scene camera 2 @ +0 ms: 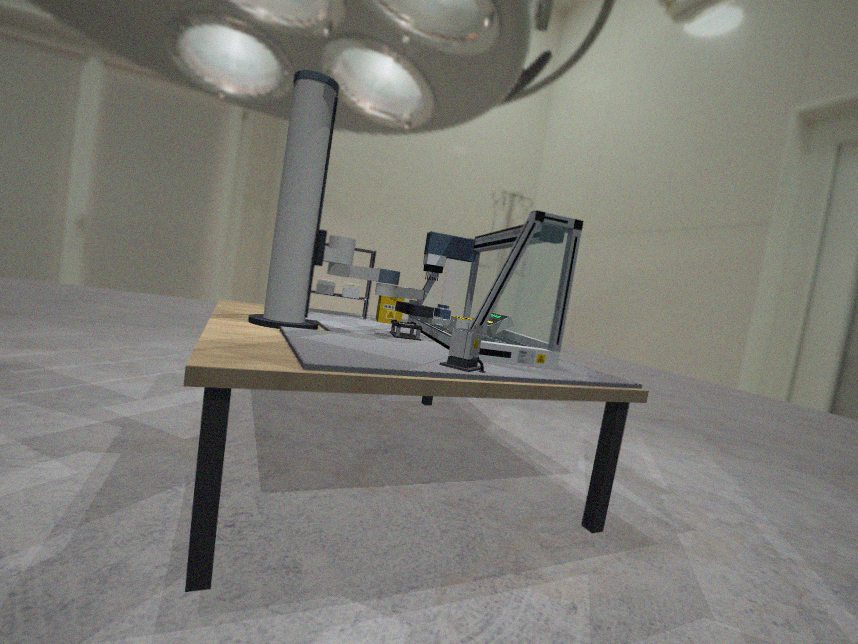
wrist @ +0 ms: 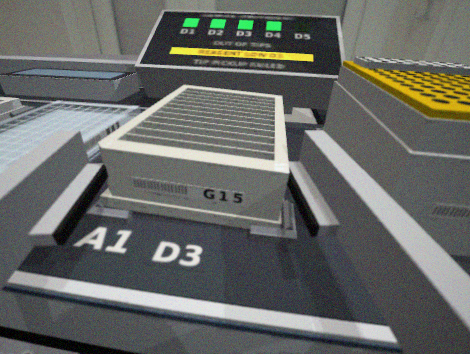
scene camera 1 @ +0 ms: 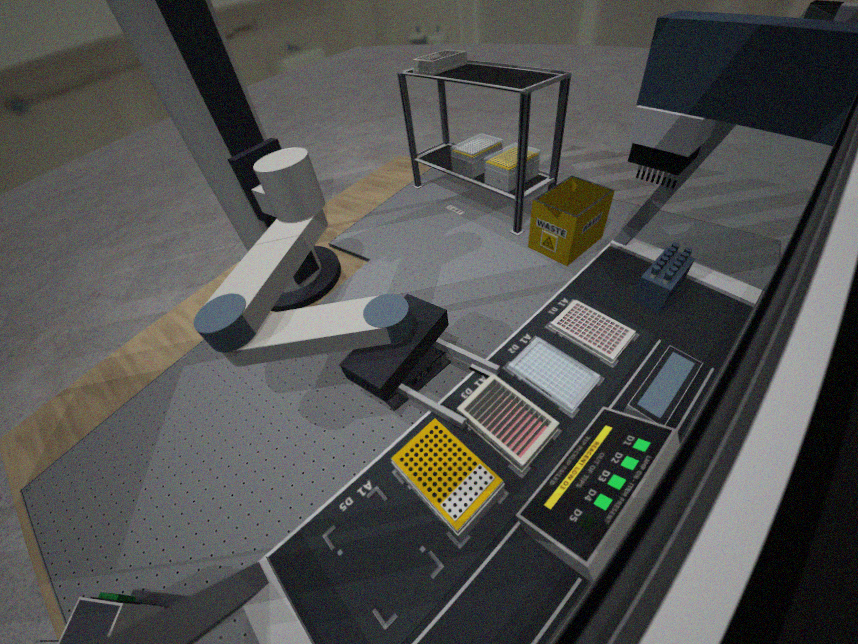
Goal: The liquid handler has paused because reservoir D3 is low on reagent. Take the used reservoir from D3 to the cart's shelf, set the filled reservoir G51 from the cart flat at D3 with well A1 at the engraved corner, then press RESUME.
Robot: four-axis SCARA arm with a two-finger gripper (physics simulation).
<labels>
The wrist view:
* gripper
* clear well plate
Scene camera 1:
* gripper
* clear well plate
</labels>
